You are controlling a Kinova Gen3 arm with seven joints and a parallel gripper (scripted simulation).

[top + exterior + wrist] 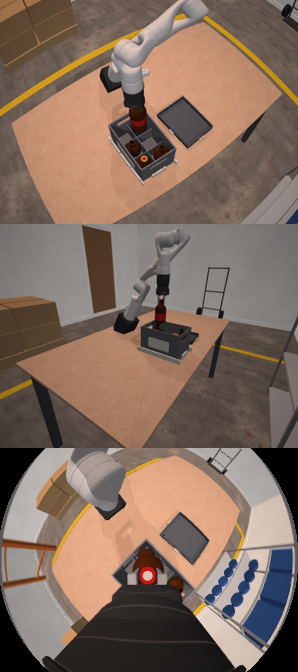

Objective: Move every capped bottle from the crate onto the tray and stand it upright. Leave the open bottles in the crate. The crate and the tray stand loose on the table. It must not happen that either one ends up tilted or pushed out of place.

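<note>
My hand is 60 mm above the bottle. From my hand the other things lie so: dark tray (310 mm below, 260 mm to the left, 40 mm ahead); dark grey crate (240 mm below, 60 mm ahead, 20 mm to the right).
</note>
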